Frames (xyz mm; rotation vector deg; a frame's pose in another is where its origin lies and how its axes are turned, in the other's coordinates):
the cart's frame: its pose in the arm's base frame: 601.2 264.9 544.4 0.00 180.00 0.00
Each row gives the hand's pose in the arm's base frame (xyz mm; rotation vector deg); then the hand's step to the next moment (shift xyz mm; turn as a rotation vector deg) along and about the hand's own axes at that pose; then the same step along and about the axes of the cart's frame.
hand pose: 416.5 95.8 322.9 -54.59 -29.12 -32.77
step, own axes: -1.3 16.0 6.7 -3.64 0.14 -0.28
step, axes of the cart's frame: -8.5 13.4 7.2 2.57 0.65 2.52
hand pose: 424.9 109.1 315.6 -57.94 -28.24 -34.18
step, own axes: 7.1 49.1 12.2 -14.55 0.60 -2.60
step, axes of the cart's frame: -36.6 28.8 21.0 10.07 1.29 10.76
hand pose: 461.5 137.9 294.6 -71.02 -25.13 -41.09
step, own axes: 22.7 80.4 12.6 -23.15 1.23 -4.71
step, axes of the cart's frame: -73.5 18.6 37.3 15.88 1.54 17.47
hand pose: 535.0 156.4 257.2 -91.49 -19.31 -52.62
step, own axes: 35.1 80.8 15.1 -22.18 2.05 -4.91
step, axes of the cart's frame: -82.2 -16.1 31.2 14.78 0.89 17.35
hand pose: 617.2 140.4 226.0 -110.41 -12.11 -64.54
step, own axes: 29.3 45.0 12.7 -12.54 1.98 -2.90
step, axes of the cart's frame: -48.5 -25.5 6.8 8.00 -0.09 10.27
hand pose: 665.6 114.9 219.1 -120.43 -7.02 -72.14
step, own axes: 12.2 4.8 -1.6 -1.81 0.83 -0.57
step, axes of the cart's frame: -7.2 -7.7 -8.0 1.05 -0.52 1.71
